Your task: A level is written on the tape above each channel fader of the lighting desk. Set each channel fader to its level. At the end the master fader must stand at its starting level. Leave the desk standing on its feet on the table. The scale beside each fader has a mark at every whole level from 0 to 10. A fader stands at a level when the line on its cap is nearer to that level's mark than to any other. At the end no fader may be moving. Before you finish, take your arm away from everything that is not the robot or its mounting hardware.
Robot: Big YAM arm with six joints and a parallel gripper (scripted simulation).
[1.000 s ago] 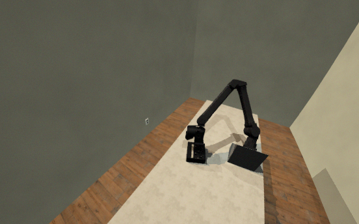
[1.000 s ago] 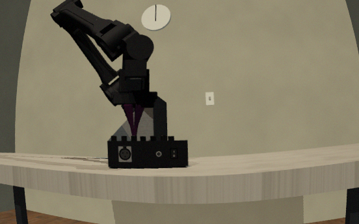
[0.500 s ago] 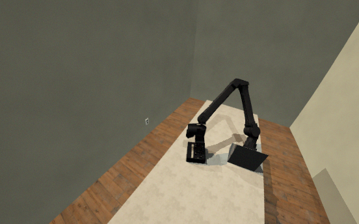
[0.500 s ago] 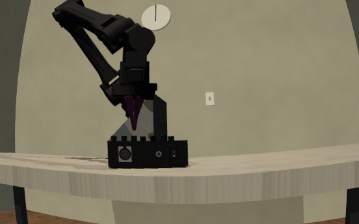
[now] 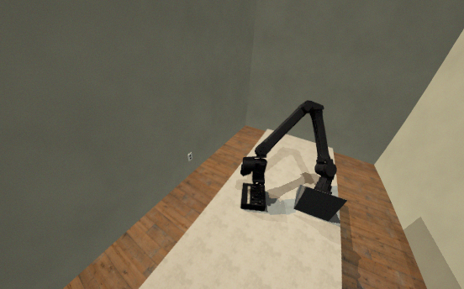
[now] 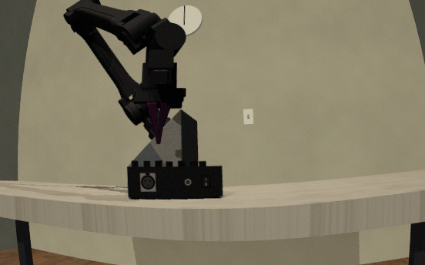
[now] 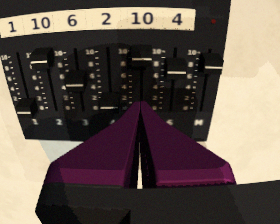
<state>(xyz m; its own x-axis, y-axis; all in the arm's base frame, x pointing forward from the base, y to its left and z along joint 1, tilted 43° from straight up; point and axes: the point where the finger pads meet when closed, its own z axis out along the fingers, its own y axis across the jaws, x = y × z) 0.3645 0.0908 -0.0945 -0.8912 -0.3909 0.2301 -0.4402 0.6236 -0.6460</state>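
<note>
The channel 6 fader is 20 mm ahead of my hand, 20 mm to the right of it and 40 mm below it. Round my hand: channel 5 fader: 10 mm ahead, 10 mm to the left, 40 mm below; channel 4 fader: 30 mm behind, 10 mm to the left, 40 mm below; fader 3: 20 mm behind, 40 mm to the left, 40 mm below.
</note>
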